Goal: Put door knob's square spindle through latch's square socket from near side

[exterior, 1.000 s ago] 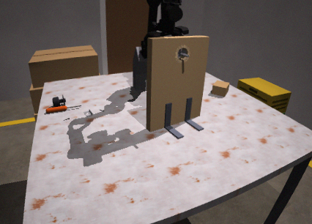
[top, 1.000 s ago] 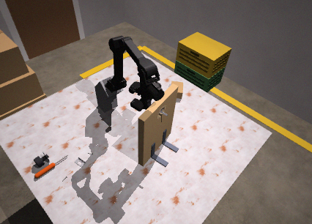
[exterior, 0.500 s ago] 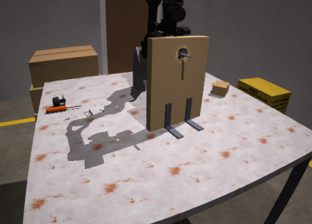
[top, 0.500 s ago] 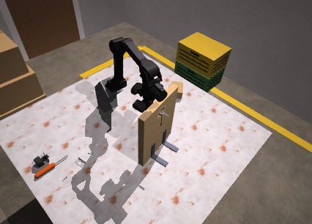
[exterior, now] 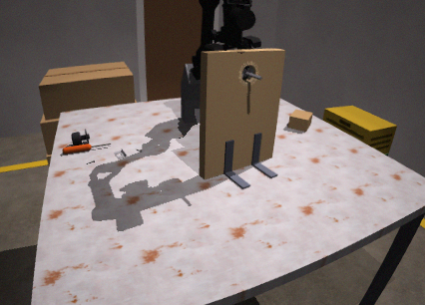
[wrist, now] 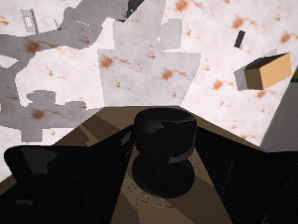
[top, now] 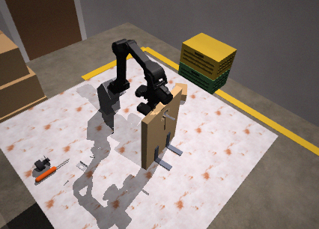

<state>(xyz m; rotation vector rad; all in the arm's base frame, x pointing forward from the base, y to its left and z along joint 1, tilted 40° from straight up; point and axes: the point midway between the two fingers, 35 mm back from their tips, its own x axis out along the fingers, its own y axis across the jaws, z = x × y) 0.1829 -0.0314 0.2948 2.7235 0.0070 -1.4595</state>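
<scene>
Now: the black door knob 4 cm ahead of my hand and 3 cm below it. Round my hand: orange-handled screwdriver: 36 cm behind, 41 cm to the right, 35 cm below; small wooden block: 5 cm behind, 51 cm to the left, 33 cm below.
</scene>
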